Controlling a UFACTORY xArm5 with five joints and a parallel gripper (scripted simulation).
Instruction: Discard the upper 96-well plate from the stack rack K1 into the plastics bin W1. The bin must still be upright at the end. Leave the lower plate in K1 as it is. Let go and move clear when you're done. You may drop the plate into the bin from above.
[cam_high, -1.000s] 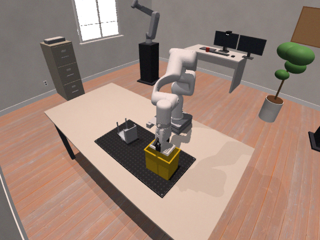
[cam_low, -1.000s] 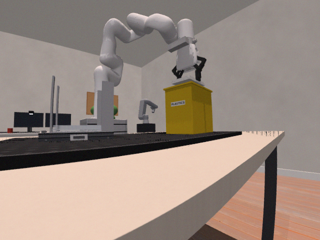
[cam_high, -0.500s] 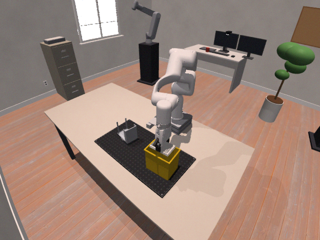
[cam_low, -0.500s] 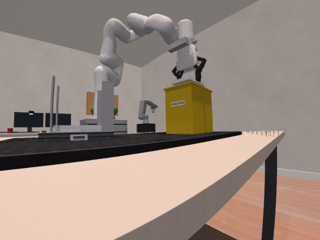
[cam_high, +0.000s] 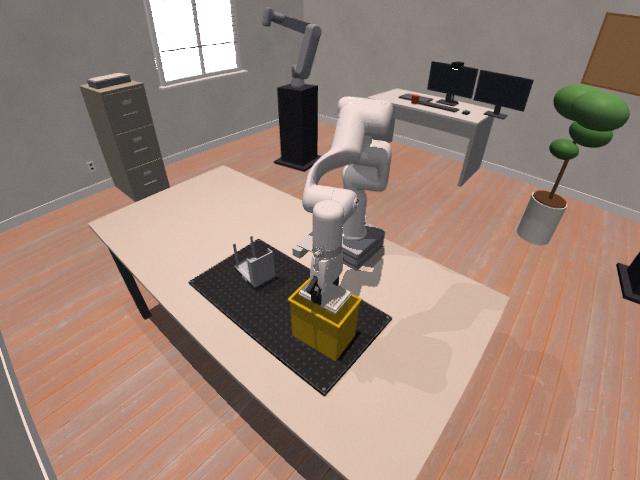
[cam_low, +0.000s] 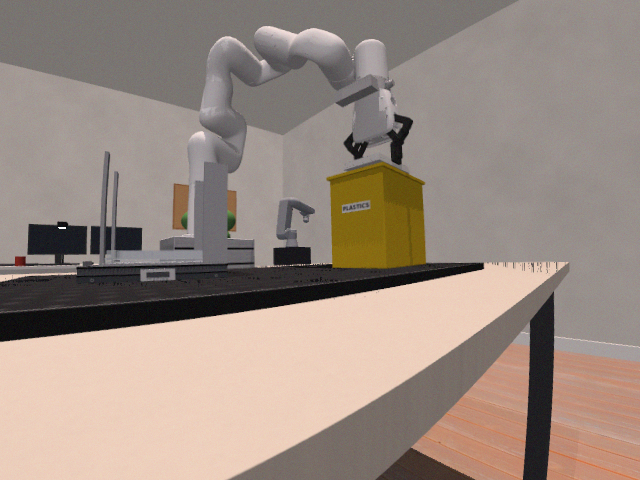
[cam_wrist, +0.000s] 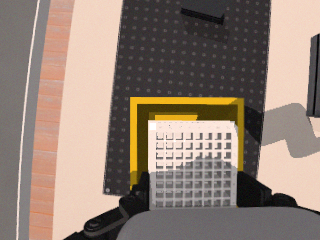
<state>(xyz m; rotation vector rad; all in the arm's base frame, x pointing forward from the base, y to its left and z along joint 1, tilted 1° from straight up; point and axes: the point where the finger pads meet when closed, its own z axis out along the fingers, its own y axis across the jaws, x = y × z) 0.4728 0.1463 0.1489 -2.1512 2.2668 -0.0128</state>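
Right now my hand is 1 cm above the 96-well plate. Also, from my hand: yellow plastics bin 13 cm below.
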